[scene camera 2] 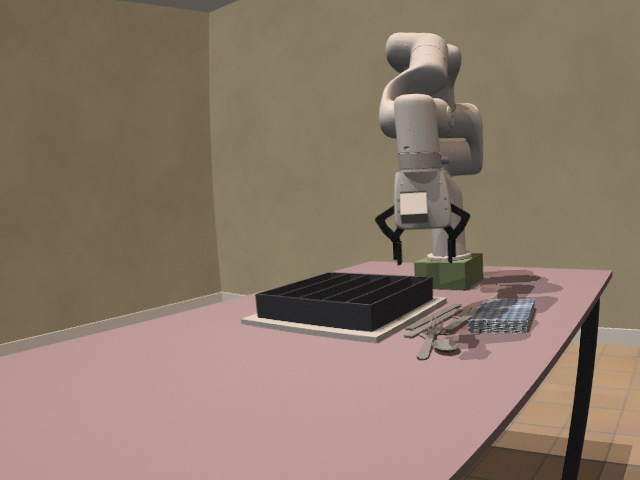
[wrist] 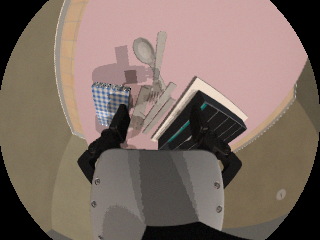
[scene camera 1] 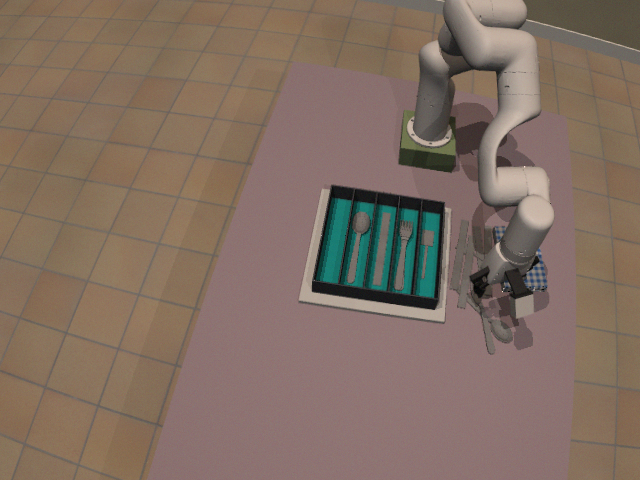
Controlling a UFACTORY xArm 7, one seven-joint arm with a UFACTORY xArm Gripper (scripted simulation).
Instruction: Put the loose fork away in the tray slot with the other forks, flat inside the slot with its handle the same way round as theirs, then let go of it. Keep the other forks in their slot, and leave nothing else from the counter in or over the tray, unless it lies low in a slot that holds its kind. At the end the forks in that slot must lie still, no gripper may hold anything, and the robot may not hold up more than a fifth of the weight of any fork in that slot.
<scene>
I see my gripper and a tray.
My gripper also shows in the wrist view.
</scene>
